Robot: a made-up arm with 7 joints.
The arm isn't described. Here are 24 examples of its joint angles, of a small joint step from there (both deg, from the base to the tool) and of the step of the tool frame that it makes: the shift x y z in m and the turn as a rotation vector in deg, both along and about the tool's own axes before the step.
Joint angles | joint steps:
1: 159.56 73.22 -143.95 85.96 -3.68 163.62 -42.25 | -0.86 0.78 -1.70 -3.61 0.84 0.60 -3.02
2: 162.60 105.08 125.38 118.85 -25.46 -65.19 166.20 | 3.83 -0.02 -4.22 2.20 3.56 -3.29 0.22
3: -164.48 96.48 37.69 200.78 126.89 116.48 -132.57 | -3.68 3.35 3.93 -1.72 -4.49 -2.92 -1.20
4: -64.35 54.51 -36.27 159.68 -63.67 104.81 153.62 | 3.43 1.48 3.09 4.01 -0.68 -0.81 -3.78
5: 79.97 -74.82 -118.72 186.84 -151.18 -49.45 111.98 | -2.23 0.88 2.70 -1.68 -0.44 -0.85 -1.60
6: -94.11 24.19 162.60 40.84 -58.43 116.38 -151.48 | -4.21 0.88 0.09 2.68 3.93 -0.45 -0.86
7: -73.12 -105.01 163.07 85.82 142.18 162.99 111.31 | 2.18 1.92 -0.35 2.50 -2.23 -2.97 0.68
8: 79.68 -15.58 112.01 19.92 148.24 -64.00 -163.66 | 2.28 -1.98 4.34 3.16 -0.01 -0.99 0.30
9: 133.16 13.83 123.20 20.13 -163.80 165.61 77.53 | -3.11 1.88 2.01 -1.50 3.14 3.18 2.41
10: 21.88 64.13 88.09 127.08 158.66 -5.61 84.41 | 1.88 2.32 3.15 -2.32 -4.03 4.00 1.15
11: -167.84 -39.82 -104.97 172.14 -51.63 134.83 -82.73 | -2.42 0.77 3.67 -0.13 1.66 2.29 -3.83
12: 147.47 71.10 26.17 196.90 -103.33 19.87 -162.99 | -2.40 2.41 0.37 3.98 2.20 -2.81 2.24
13: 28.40 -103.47 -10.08 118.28 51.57 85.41 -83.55 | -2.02 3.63 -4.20 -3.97 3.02 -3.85 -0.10
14: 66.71 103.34 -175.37 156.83 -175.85 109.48 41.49 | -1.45 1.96 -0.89 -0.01 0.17 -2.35 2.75
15: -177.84 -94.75 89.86 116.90 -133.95 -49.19 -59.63 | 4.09 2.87 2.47 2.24 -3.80 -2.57 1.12
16: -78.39 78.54 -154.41 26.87 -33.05 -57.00 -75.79 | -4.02 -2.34 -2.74 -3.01 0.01 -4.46 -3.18
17: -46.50 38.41 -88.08 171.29 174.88 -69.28 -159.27 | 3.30 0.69 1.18 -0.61 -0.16 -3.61 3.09
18: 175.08 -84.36 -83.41 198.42 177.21 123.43 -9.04 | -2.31 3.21 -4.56 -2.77 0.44 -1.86 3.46
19: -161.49 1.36 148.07 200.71 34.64 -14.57 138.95 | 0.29 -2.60 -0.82 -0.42 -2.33 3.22 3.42
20: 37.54 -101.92 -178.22 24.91 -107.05 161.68 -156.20 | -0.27 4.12 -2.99 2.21 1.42 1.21 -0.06
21: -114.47 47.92 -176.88 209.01 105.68 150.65 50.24 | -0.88 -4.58 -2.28 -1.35 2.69 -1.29 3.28
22: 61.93 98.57 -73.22 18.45 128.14 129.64 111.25 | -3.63 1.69 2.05 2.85 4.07 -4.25 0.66
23: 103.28 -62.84 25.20 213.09 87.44 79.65 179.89 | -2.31 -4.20 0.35 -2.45 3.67 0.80 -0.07
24: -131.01 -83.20 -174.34 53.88 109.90 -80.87 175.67 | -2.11 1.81 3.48 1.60 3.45 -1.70 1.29
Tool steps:
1: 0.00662 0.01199 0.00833 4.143 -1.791 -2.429
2: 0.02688 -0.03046 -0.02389 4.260 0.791 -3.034
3: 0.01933 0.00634 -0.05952 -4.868 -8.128 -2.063
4: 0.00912 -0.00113 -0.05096 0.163 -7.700 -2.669
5: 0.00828 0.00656 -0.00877 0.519 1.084 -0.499
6: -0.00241 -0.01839 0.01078 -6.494 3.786 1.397
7: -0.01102 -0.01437 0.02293 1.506 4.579 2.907
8: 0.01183 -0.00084 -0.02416 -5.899 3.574 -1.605
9: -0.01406 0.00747 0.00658 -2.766 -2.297 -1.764
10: 0.01902 -0.02170 0.01243 -1.300 3.184 1.095
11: -0.00302 -0.01150 -0.00651 1.084 2.833 -5.718
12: 0.02512 -0.02023 0.00397 1.875 -0.024 3.732
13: -0.05110 0.02058 0.02781 -1.543 -1.712 6.728
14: 0.01373 0.01201 0.01578 0.074 0.753 4.316
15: -0.02694 0.00283 -0.04232 -0.168 -3.290 -2.851
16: -0.01352 -0.03509 -0.01681 2.895 -2.339 -1.734
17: -0.00422 -0.01222 -0.01947 2.582 -3.292 3.041
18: -0.00007 0.05007 -0.00236 -0.495 2.330 9.126
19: 0.02606 0.02542 0.00031 -4.198 4.605 1.091
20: -0.00565 -0.00088 0.02836 -4.578 6.405 -2.276
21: 0.03266 0.02876 0.00200 4.474 -3.561 6.068
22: -0.00955 -0.01980 -0.00382 3.647 -3.360 0.666
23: 0.00784 0.02117 0.03664 -5.103 4.248 0.324
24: -0.00351 0.00215 -0.01978 2.571 3.238 3.767
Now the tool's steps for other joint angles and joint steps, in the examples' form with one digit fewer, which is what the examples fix.
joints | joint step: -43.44 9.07 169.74 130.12 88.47 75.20 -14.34 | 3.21 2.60 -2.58 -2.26 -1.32 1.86 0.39
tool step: -0.0050 -0.0092 -0.0058 0.33 -1.59 0.21
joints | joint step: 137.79 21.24 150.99 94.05 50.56 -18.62 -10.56 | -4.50 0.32 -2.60 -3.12 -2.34 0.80 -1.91
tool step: 0.0213 0.0357 -0.0008 -4.91 2.06 -7.45
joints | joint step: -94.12 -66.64 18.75 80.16 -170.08 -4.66 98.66 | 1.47 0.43 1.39 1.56 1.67 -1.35 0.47
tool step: 0.0182 0.0049 -0.0036 0.59 2.62 2.99
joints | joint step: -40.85 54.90 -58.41 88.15 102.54 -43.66 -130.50 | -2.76 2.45 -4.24 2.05 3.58 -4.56 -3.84
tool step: -0.0277 0.0215 0.0155 -6.58 -8.30 -1.75
